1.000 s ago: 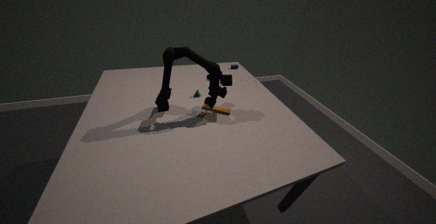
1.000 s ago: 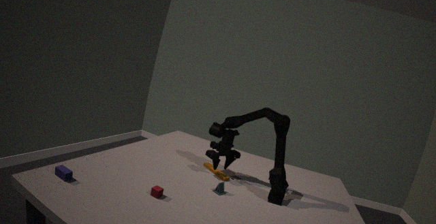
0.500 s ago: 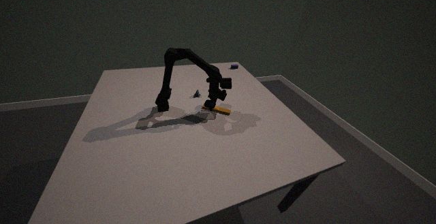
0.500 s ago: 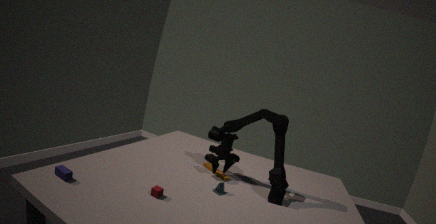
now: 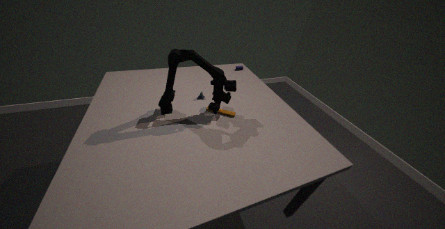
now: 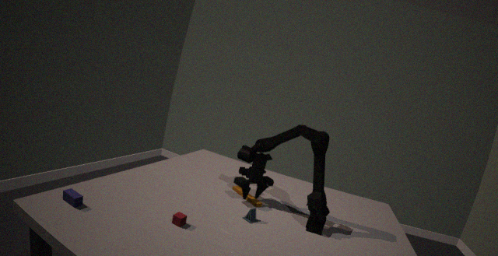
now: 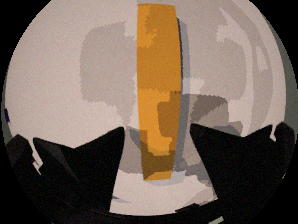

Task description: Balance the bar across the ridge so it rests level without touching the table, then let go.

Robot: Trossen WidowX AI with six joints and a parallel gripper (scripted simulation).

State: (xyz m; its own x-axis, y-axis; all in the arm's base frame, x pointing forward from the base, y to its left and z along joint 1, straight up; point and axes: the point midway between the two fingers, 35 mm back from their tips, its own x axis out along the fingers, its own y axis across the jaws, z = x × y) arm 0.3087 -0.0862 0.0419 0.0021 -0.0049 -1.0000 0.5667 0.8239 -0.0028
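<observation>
The orange bar lies 2 cm ahead of my gripper tip and 2 cm to the right of it. From my gripper tip the other things lie so: blue block: 43 cm ahead, 59 cm to the left, 1 cm above; red cube: 12 cm ahead, 40 cm to the left, 1 cm above.
</observation>
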